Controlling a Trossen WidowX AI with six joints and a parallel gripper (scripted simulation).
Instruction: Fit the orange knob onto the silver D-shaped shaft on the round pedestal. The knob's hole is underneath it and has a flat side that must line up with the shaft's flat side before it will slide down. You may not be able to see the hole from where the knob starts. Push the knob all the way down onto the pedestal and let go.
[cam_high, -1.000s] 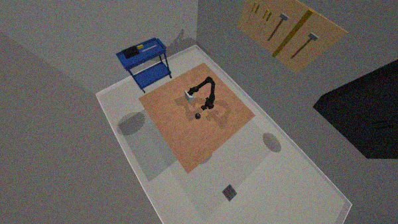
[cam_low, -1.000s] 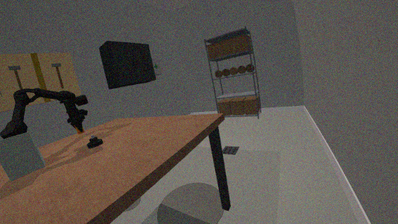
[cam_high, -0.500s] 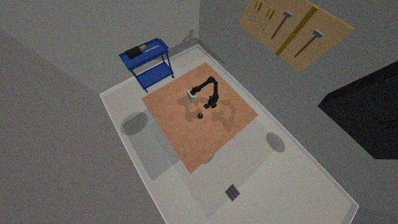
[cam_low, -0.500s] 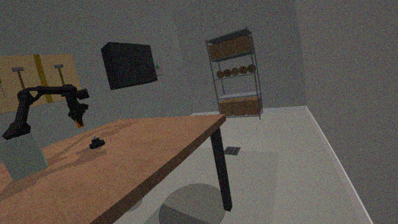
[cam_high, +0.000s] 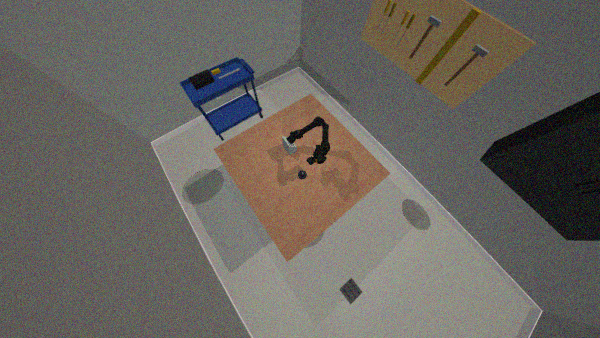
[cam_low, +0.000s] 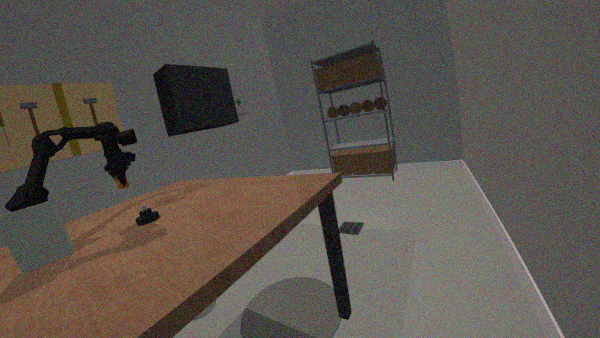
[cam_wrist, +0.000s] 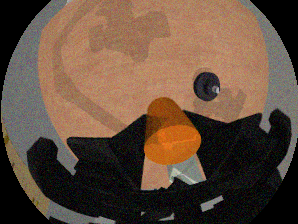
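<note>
The dark round pedestal is 150 mm to the right of my gripper tip and 110 mm below it. The rest, counted from my gripper tip: orange knob (30 mm above).
</note>
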